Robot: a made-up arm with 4 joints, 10 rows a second.
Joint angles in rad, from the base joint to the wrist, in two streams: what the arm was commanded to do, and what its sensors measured. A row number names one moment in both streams.
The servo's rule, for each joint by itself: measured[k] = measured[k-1] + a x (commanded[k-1-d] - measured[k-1]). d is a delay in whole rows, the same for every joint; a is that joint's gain. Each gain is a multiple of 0.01, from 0.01 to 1. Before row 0 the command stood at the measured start. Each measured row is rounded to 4 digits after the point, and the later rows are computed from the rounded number. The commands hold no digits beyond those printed.
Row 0, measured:
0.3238 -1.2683 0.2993 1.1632
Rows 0 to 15, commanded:
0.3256 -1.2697 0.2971 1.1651
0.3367 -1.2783 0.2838 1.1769
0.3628 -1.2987 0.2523 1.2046
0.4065 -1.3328 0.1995 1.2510
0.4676 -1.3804 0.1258 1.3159
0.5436 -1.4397 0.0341 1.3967
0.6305 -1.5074 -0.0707 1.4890
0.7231 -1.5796 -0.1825 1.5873
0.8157 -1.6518 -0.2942 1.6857
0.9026 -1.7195 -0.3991 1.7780
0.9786 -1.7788 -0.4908 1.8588
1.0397 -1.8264 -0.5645 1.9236
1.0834 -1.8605 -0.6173 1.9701
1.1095 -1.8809 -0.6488 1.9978
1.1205 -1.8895 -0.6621 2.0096
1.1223 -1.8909 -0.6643 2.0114
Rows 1 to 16, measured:
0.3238 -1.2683 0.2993 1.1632
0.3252 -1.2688 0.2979 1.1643
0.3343 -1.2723 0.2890 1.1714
0.3568 -1.2821 0.2659 1.1900
0.3961 -1.3009 0.2241 1.2242
0.4526 -1.3303 0.1622 1.2756
0.5245 -1.3708 0.0815 1.3434
0.6082 -1.4213 -0.0144 1.4249
0.6990 -1.4799 -0.1203 1.5158
0.7912 -1.5435 -0.2299 1.6109
0.8792 -1.6086 -0.3365 1.7045
0.9577 -1.6716 -0.4337 1.7909
1.0225 -1.7289 -0.5161 1.8652
1.0706 -1.7776 -0.5799 1.9239
1.1013 -1.8158 -0.6233 1.9653
1.1165 -1.8431 -0.6477 1.9901
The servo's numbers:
d 1
a 0.79 0.37 0.63 0.56

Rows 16 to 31, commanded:
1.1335 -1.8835 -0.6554 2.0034
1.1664 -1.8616 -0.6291 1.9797
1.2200 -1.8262 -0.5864 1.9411
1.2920 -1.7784 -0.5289 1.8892
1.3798 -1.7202 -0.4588 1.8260
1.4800 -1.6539 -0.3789 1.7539
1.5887 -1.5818 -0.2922 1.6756
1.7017 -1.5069 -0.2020 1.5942
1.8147 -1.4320 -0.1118 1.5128
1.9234 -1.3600 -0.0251 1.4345
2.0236 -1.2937 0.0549 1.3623
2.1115 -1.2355 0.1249 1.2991
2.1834 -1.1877 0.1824 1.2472
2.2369 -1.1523 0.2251 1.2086
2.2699 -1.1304 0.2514 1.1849
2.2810 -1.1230 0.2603 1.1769
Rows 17 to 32, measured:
1.1211 -1.8608 -0.6582 2.0020
1.1309 -1.8692 -0.6564 2.0028
1.1589 -1.8664 -0.6392 1.9899
1.2072 -1.8515 -0.6059 1.9626
1.2742 -1.8245 -0.5574 1.9215
1.3576 -1.7859 -0.4953 1.8680
1.4543 -1.7371 -0.4220 1.8041
1.5605 -1.6796 -0.3402 1.7321
1.6720 -1.6157 -0.2531 1.6549
1.7847 -1.5477 -0.1641 1.5753
1.8943 -1.4783 -0.0765 1.4965
1.9964 -1.4100 0.0063 1.4213
2.0873 -1.3454 0.0810 1.3529
2.1632 -1.2871 0.1449 1.2937
2.2214 -1.2372 0.1954 1.2460
2.2597 -1.1977 0.2307 1.2118

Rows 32 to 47, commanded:
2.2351 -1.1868 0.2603 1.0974
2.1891 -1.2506 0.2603 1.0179
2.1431 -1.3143 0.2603 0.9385
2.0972 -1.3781 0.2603 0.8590
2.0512 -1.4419 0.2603 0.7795
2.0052 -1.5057 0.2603 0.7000
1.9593 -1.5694 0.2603 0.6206
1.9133 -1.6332 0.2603 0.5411
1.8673 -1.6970 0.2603 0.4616
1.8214 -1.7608 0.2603 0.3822
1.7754 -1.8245 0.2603 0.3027
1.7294 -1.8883 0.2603 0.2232
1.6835 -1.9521 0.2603 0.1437
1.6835 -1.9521 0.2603 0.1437
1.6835 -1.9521 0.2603 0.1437
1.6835 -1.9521 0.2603 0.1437
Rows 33 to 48, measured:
2.2765 -1.1701 0.2493 1.1923
2.2438 -1.1763 0.2562 1.1392
2.2006 -1.2038 0.2588 1.0713
2.1552 -1.2447 0.2597 0.9969
2.1094 -1.2941 0.2601 0.9197
2.0634 -1.3488 0.2602 0.8412
2.0174 -1.4069 0.2603 0.7621
1.9715 -1.4670 0.2603 0.6829
1.9255 -1.5285 0.2603 0.6035
1.8795 -1.5908 0.2603 0.5240
1.8336 -1.6537 0.2603 0.4446
1.7876 -1.7169 0.2603 0.3651
1.7416 -1.7803 0.2603 0.2856
1.6957 -1.8439 0.2603 0.2061
1.6861 -1.8839 0.2603 0.1712
1.6840 -1.9091 0.2603 0.1558

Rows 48 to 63, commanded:
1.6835 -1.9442 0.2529 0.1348
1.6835 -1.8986 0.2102 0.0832
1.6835 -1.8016 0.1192 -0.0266
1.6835 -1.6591 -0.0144 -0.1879
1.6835 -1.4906 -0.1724 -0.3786
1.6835 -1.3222 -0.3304 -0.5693
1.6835 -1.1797 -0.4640 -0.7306
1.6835 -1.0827 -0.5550 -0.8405
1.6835 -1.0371 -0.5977 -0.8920
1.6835 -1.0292 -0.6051 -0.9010
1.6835 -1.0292 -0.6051 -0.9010
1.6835 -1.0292 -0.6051 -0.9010
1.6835 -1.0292 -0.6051 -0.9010
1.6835 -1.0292 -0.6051 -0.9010
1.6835 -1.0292 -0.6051 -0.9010
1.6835 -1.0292 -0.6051 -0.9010
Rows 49 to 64, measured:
1.6836 -1.9250 0.2603 0.1490
1.6835 -1.9321 0.2556 0.1410
1.6835 -1.9197 0.2270 0.1086
1.6835 -1.8760 0.1591 0.0329
1.6835 -1.7957 0.0498 -0.0907
1.6835 -1.6828 -0.0902 -0.2519
1.6835 -1.5494 -0.2415 -0.4296
1.6835 -1.4126 -0.3817 -0.5982
1.6835 -1.2905 -0.4909 -0.7339
1.6835 -1.1967 -0.5582 -0.8224
1.6835 -1.1347 -0.5877 -0.8664
1.6835 -1.0957 -0.5987 -0.8858
1.6835 -1.0711 -0.6027 -0.8943
1.6835 -1.0556 -0.6042 -0.8981
1.6835 -1.0458 -0.6048 -0.8997
1.6835 -1.0397 -0.6050 -0.9004

